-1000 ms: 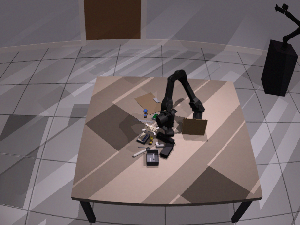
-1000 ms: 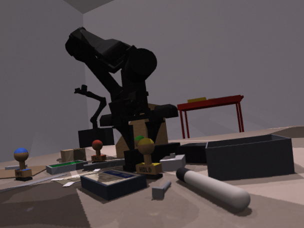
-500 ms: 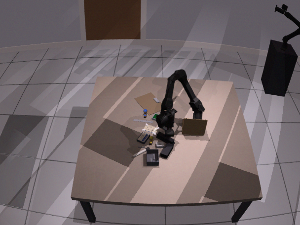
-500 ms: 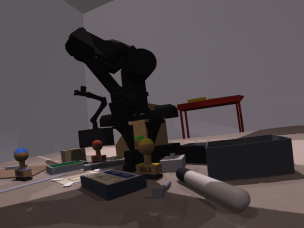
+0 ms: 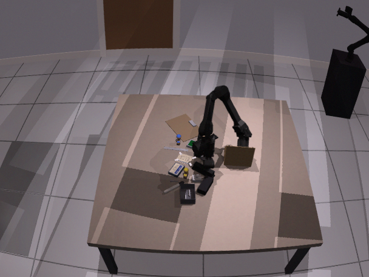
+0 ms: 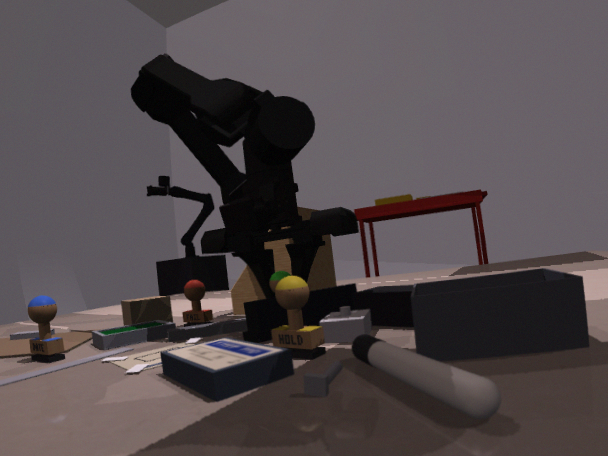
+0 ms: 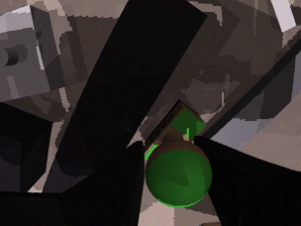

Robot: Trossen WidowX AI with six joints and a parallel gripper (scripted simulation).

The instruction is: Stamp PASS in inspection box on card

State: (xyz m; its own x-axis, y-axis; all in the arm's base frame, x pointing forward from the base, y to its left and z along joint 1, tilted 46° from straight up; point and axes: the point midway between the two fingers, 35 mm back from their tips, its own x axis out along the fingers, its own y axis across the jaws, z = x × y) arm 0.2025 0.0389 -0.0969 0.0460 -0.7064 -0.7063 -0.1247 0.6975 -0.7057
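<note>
Now: the green-knobbed stamp 1 cm below my gripper tip. From my gripper tip the other things lie so: yellow-knobbed hold stamp 11 cm ahead, 8 cm to the left, 1 cm below; then card 13 cm ahead, 6 cm to the right, 3 cm below; then red-knobbed stamp 14 cm to the right, 1 cm below.
</note>
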